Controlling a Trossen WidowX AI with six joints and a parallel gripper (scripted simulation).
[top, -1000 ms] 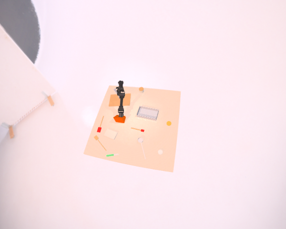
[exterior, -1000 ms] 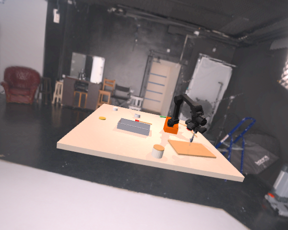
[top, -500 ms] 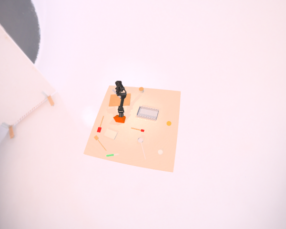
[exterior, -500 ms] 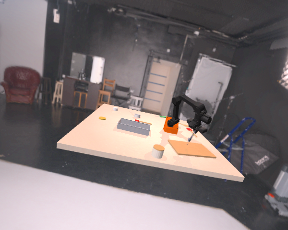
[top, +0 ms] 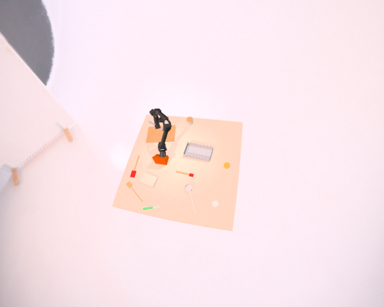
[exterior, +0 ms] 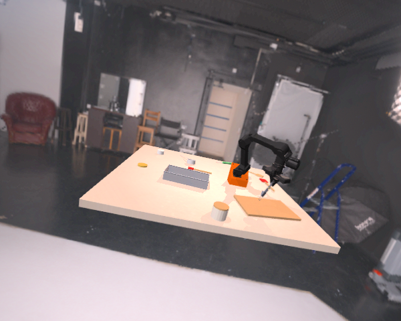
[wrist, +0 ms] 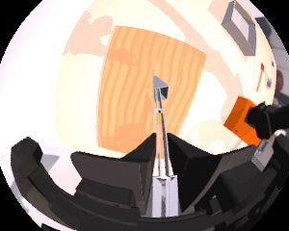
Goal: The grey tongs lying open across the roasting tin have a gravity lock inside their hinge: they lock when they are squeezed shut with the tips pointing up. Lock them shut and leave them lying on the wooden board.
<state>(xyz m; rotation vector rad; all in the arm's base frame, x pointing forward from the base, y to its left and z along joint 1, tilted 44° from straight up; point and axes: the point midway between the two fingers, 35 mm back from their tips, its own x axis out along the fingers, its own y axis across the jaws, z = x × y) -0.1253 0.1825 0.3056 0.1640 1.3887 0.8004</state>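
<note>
Now: gripper tip 1 cm to the right of the wooden board and 14 cm above it. Round my gripper tip: orange disc (84 cm ahead, 34 cm to the right, 14 cm below); then pale plate (1 cm ahead, 61 cm to the right, 14 cm below); then grey roasting tin (51 cm ahead, 21 cm to the right, 12 cm below).
</note>
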